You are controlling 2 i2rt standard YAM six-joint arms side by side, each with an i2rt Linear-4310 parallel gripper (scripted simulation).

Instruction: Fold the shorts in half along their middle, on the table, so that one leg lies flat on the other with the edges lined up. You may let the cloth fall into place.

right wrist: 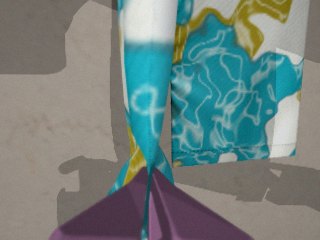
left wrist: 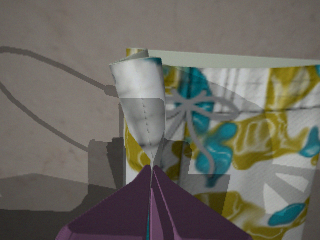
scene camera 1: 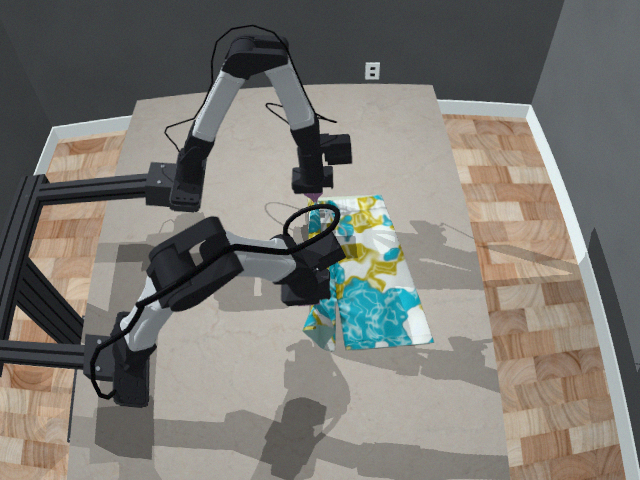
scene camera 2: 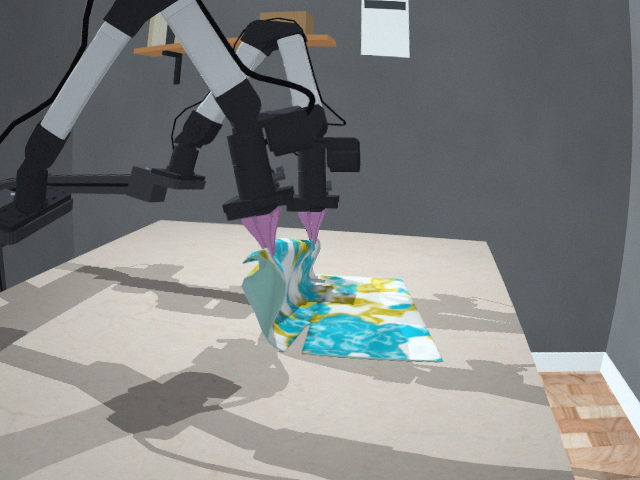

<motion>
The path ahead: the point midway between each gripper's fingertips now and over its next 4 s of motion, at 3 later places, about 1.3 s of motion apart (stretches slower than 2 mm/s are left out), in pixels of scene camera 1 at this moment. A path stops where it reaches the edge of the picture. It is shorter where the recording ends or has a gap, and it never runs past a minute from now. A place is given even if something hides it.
The left gripper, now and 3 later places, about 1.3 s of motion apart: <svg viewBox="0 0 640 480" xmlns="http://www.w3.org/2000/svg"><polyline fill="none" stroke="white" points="315,200 328,191 351,201 369,209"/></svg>
The right gripper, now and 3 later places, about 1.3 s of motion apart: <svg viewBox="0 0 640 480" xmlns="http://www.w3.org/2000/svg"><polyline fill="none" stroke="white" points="316,301 342,293 372,302 401,310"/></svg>
</motion>
